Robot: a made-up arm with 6 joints. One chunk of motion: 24 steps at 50 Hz.
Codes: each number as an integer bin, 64 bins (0 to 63) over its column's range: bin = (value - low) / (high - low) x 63, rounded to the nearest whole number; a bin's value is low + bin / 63 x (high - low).
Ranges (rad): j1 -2.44..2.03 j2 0..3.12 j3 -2.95..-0.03 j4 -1.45..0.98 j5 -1.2..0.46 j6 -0.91..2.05
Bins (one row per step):
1: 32 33 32 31 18 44
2: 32 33 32 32 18 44
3: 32 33 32 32 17 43
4: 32 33 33 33 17 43
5: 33 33 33 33 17 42
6: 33 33 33 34 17 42
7: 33 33 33 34 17 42
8: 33 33 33 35 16 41
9: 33 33 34 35 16 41
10: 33 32 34 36 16 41
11: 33 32 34 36 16 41
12: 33 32 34 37 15 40
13: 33 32 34 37 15 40
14: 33 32 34 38 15 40
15: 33 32 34 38 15 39
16: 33 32 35 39 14 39
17: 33 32 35 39 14 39
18: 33 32 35 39 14 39
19: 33 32 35 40 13 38
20: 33 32 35 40 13 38
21: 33 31 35 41 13 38
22: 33 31 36 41 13 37
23: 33 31 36 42 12 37
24: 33 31 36 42 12 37
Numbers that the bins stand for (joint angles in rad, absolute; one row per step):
1: -0.1695 1.6343 -1.4668 -0.2543 -0.7257 1.1573
2: -0.1695 1.6343 -1.4668 -0.2157 -0.7257 1.1573
3: -0.1695 1.6343 -1.4668 -0.2157 -0.7521 1.1103
4: -0.1695 1.6343 -1.4205 -0.1771 -0.7521 1.1103
5: -0.0986 1.6343 -1.4205 -0.1771 -0.7521 1.0633
6: -0.0986 1.6343 -1.4205 -0.1386 -0.7521 1.0633
7: -0.0986 1.6343 -1.4205 -0.1386 -0.7521 1.0633
8: -0.0986 1.6343 -1.4205 -0.1000 -0.7784 1.0163
9: -0.0986 1.6343 -1.3741 -0.1000 -0.7784 1.0163
10: -0.0986 1.5848 -1.3741 -0.0614 -0.7784 1.0163
11: -0.0986 1.5848 -1.3741 -0.0614 -0.7784 1.0163
12: -0.0986 1.5848 -1.3741 -0.0229 -0.8048 0.9694
13: -0.0986 1.5848 -1.3741 -0.0229 -0.8048 0.9694
14: -0.0986 1.5848 -1.3741 0.0157 -0.8048 0.9694
15: -0.0986 1.5848 -1.3741 0.0157 -0.8048 0.9224
16: -0.0986 1.5848 -1.3278 0.0543 -0.8311 0.9224
17: -0.0986 1.5848 -1.3278 0.0543 -0.8311 0.9224
18: -0.0986 1.5848 -1.3278 0.0543 -0.8311 0.9224
19: -0.0986 1.5848 -1.3278 0.0929 -0.8575 0.8754
20: -0.0986 1.5848 -1.3278 0.0929 -0.8575 0.8754
21: -0.0986 1.5352 -1.3278 0.1314 -0.8575 0.8754
22: -0.0986 1.5352 -1.2814 0.1314 -0.8575 0.8284
23: -0.0986 1.5352 -1.2814 0.1700 -0.8838 0.8284
24: -0.0986 1.5352 -1.2814 0.1700 -0.8838 0.8284

